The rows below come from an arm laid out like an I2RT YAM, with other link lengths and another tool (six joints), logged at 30 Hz.
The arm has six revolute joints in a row. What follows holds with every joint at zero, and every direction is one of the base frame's.
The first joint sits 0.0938 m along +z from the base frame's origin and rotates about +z.
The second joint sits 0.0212 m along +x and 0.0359 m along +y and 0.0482 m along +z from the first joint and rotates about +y.
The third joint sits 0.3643 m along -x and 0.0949 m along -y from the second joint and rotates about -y.
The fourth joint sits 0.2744 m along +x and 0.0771 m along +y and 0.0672 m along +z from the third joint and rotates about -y.
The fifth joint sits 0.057 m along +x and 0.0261 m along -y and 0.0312 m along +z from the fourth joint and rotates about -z.
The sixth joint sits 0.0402 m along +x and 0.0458 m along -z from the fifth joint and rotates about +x.
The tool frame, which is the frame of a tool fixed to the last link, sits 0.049 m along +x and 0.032 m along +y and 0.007 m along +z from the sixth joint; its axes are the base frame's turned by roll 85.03, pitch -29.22 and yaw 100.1 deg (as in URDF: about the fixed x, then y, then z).
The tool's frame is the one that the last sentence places.
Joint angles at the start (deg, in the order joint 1, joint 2, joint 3, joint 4, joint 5, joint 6): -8.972, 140.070, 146.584, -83.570, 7.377, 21.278
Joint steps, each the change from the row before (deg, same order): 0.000, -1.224, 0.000, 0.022, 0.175, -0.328; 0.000, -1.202, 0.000, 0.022, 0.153, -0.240; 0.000, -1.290, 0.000, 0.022, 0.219, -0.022; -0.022, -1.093, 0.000, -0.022, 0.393, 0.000; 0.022, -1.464, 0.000, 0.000, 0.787, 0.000; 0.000, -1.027, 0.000, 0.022, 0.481, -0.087; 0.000, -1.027, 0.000, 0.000, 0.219, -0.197; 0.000, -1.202, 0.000, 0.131, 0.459, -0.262; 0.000, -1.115, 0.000, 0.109, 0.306, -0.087; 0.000, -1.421, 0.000, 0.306, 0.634, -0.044; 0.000, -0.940, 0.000, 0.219, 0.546, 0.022; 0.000, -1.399, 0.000, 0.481, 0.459, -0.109; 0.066, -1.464, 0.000, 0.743, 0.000, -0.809
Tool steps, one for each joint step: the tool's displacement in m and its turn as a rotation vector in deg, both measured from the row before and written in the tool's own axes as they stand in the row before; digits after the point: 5 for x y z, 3 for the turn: -0.00023, 0.00057, -0.01298, -0.881, 0.845, -0.305; -0.00021, 0.00060, -0.01275, -0.868, 0.838, -0.213; -0.00028, 0.00086, -0.01366, -1.011, 0.860, 0.002; -0.00068, 0.00114, -0.01150, -0.998, 0.558, 0.020; -0.00091, 0.00153, -0.01534, -1.539, 0.617, -0.035; -0.00070, 0.00124, -0.01076, -1.032, 0.488, -0.076; -0.00054, 0.00090, -0.01085, -0.804, 0.636, -0.149; -0.00064, 0.00152, -0.01260, -1.178, 0.708, -0.213; -0.00050, 0.00141, -0.01172, -1.021, 0.720, -0.022; -0.00063, 0.00247, -0.01483, -1.606, 0.882, 0.037; -0.00051, 0.00198, -0.00976, -1.177, 0.512, 0.073; -0.00019, 0.00283, -0.01462, -1.567, 1.103, 0.042; 0.00108, 0.00214, -0.01551, -1.317, 1.662, -0.607
